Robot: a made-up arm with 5 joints. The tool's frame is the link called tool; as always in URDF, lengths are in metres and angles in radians. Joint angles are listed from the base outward. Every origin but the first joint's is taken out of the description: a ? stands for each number. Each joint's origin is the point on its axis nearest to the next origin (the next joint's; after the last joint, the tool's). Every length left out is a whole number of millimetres.
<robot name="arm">
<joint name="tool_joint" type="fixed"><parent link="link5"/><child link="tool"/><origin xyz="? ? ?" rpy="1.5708 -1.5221 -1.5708"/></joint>
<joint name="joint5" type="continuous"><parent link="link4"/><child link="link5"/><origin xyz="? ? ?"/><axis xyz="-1 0 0"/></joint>
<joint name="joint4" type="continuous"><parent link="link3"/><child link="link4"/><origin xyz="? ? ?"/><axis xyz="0 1 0"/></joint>
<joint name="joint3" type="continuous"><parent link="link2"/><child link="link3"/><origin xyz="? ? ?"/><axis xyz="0 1 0"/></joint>
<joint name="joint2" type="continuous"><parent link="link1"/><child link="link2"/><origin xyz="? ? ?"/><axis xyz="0 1 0"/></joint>
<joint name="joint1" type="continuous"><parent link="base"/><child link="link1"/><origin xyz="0.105 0.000 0.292"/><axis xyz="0 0 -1"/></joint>
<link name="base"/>
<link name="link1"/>
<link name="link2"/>
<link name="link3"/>
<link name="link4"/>
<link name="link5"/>
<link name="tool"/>
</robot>
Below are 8 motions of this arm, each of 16 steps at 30 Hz.
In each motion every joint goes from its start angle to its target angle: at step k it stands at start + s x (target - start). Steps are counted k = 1, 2, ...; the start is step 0. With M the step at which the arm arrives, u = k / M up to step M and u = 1 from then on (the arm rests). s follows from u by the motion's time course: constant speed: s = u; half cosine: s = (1 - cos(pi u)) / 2; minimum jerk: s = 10 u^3 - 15 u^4 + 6 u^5.
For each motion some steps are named. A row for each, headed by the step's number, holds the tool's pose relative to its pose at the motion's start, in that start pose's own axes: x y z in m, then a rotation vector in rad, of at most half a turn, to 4 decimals.
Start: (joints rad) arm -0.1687 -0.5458 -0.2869 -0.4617 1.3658
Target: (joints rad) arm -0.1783 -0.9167 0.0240 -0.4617 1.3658
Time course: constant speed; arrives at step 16
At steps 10, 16:
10: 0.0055 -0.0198 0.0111 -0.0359 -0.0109 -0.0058
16: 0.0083 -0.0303 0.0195 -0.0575 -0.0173 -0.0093

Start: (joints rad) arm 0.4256 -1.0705 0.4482 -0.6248 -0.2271
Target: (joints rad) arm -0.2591 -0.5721 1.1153 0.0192 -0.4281
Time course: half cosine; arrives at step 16
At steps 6, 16:
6: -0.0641 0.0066 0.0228 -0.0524 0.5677 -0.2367
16: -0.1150 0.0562 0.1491 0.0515 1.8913 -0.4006

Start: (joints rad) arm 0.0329 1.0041 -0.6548 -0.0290 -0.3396
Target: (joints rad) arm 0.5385 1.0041 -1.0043 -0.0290 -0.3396
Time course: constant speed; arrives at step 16
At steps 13, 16:
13: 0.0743 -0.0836 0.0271 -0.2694 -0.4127 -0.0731
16: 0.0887 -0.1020 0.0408 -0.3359 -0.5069 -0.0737

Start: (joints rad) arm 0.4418 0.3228 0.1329 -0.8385 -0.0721
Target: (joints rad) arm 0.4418 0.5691 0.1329 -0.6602 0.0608
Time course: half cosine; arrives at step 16
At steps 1, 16:
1: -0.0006 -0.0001 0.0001 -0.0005 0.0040 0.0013
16: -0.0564 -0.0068 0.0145 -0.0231 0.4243 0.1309

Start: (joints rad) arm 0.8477 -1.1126 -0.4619 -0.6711 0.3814
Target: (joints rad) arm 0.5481 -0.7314 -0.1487 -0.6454 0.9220
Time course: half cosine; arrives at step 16
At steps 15, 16:
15: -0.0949 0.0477 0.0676 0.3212 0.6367 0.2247
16: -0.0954 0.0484 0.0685 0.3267 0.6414 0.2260

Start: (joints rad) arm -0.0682 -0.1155 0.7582 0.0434 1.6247
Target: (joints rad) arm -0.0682 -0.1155 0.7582 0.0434 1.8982
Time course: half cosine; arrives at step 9
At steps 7, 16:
7: 0.0000 0.0000 0.0000 0.0000 0.0000 0.2415
16: 0.0000 0.0000 0.0000 0.0000 0.0000 0.2735

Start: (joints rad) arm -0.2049 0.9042 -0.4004 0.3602 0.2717
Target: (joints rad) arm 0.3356 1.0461 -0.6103 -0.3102 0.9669
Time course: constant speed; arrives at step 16
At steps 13, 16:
13: -0.0079 -0.1092 0.0186 -0.6163 -0.3345 0.3034
16: -0.0160 -0.1321 0.0302 -0.8012 -0.3445 0.3885

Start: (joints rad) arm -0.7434 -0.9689 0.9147 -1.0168 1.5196
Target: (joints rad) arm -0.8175 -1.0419 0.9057 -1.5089 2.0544
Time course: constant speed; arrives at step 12
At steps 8, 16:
8: 0.0062 -0.0257 0.0038 -0.3841 0.0150 0.3048
16: 0.0082 -0.0377 0.0088 -0.5732 0.0807 0.4465

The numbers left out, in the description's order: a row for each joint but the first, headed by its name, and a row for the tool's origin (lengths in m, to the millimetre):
tool: 0.000 0.000 0.000
joint5: 0.058 0.000 0.000
joint4: 0.099 0.000 0.004
joint3: 0.020 0.000 0.082
joint2: 0.027 0.001 0.000

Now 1 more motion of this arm.
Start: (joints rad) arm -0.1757 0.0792 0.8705 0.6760 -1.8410
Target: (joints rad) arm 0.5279 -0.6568 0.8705 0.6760 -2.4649
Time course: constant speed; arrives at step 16
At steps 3, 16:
3: 0.0131 0.0099 0.0124 0.1290 0.0491 -0.2488
16: 0.0837 0.0091 0.0701 0.7375 0.2496 -1.2775

